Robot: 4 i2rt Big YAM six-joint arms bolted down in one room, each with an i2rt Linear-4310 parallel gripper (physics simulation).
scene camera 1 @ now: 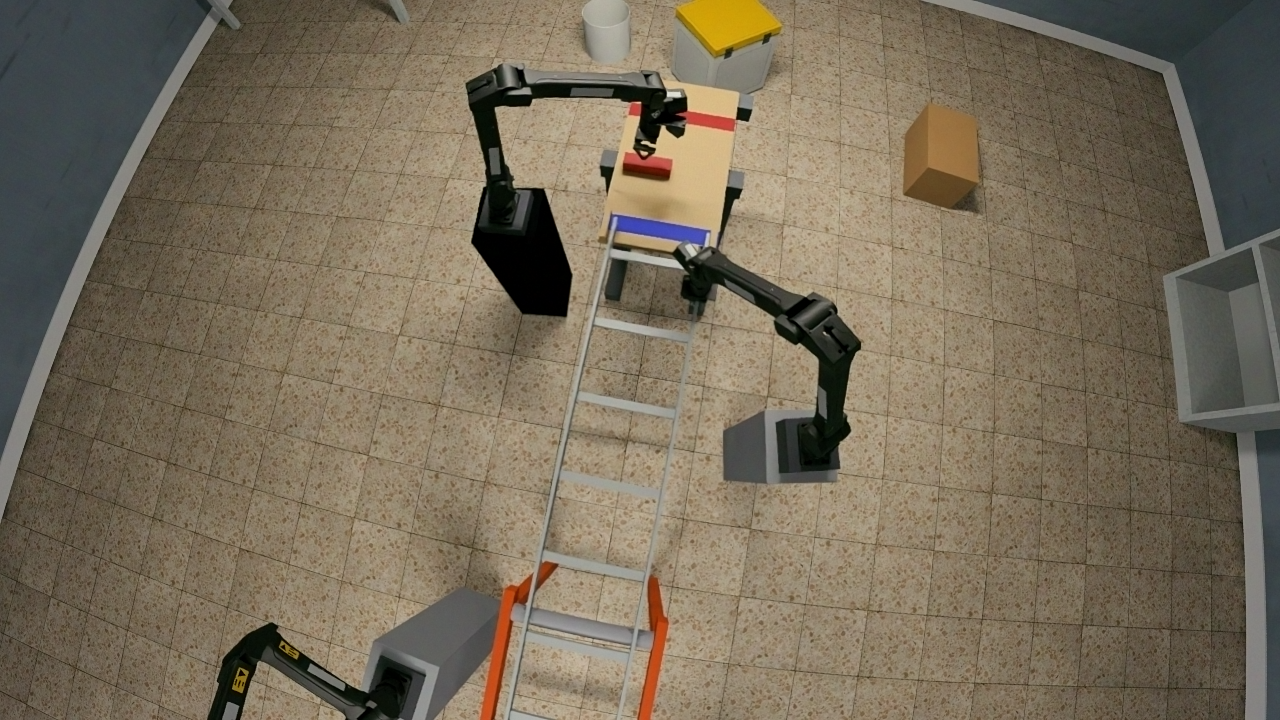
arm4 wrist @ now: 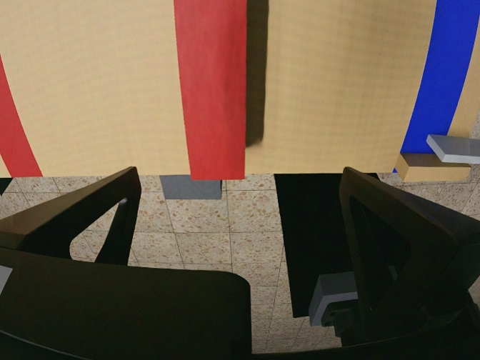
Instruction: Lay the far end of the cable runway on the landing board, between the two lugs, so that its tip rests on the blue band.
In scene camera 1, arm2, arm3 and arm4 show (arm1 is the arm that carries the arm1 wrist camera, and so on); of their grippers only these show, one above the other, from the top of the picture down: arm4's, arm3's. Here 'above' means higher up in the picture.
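Note:
The silver cable runway (scene camera 1: 634, 405) (arm4 wrist: 459, 148) reaches the near end of the wooden landing board (scene camera 1: 684, 183) (arm4 wrist: 325, 75). Its left rail tip overlaps the left end of the blue band (scene camera 1: 660, 229) (arm4 wrist: 440, 75). In the wrist view that tip also overlaps a wooden lug (arm4 wrist: 432, 169); whether it touches is unclear. The right tip is near the band's right end. Arm4's gripper (arm4 wrist: 240, 172) (scene camera 1: 644, 152) is open and empty, beside a red bar (arm4 wrist: 215, 100) (scene camera 1: 647, 166). Arm3's gripper (scene camera 1: 697, 302) is at the right rail; its fingers are too hidden to judge. Arm1's and arm2's grippers do not show.
An orange stand (scene camera 1: 657, 662) with a grey roller (scene camera 1: 581, 624) is under the runway's near part. Arm4's black pedestal (scene camera 1: 528, 268) is left of the runway, arm3's grey pedestal (scene camera 1: 747, 447) right. A yellow-lidded box (scene camera 1: 723, 62) and white bin (scene camera 1: 606, 34) stand behind the board.

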